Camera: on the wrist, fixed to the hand. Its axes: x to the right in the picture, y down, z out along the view.
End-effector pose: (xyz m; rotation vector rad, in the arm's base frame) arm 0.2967 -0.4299 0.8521 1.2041 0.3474 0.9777
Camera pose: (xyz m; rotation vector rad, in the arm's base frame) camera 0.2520 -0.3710 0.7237 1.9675 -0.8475 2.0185
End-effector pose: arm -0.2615 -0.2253 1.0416 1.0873 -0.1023 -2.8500
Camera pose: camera -0.1817 -0.1350 0.9554 0.2273 -1.0256 -1.5025
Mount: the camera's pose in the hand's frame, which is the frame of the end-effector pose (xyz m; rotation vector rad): -0.0120 -0.0931 -0.1146 0.4040 -0.3120 1.5540
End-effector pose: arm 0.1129 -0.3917 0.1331 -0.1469 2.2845 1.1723
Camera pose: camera 0.1051 -0.5394 0.1255 2.0663 2.0527 1.0810
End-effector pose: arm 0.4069 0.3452 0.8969 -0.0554 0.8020 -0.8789
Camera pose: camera 0.2663 0.3235 0.8555 0.6920 0.1785 0.4668
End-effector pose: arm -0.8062 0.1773 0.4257 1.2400 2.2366 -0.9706
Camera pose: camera -0.8808 0.2209 0.5460 2.1319 0.3754 -0.7652
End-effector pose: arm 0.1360 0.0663 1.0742 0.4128 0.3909 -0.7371
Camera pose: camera 0.0394 0.0669 0.9619 0.7976 -0.4164 0.6636
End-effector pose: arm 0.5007 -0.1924 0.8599 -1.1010 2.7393 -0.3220
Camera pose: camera 0.5435 -0.2341 0.9955 1.0078 2.2333 -0.3367
